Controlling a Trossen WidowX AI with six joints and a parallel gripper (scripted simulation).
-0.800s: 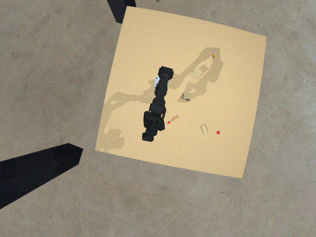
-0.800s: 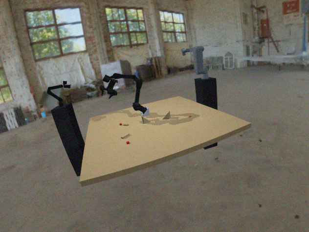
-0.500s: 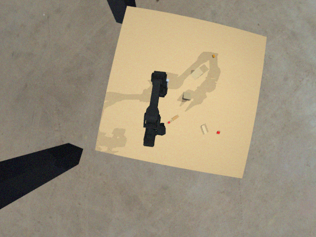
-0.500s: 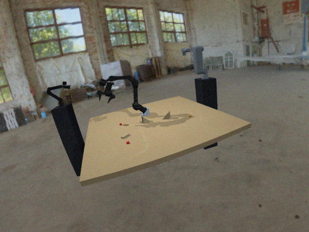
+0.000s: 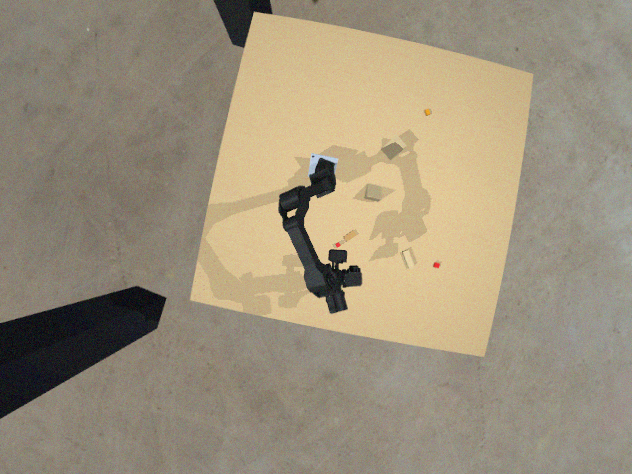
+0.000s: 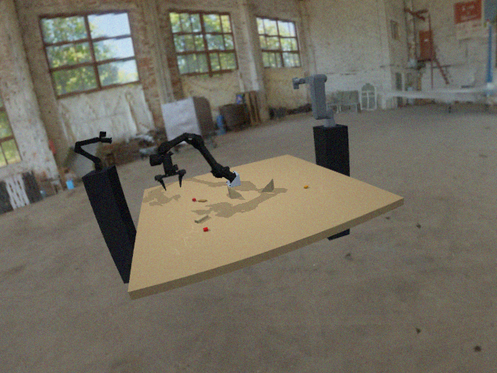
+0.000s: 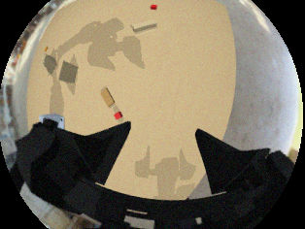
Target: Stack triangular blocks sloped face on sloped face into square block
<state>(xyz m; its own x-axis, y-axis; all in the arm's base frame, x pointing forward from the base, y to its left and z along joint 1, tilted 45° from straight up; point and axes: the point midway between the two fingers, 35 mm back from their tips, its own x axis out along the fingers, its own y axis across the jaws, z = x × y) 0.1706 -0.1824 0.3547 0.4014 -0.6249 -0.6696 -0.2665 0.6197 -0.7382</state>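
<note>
Now: gripper tip 50 mm short of the triangular block, 570 mm to the right of it and 100 mm above it. Also, from my gripper tip: tan block (150 mm to the left, 110 mm below); orange piece (140 mm ahead, 770 mm to the left, 110 mm below); red cube (40 mm behind, 100 mm to the left, 110 mm below).
</note>
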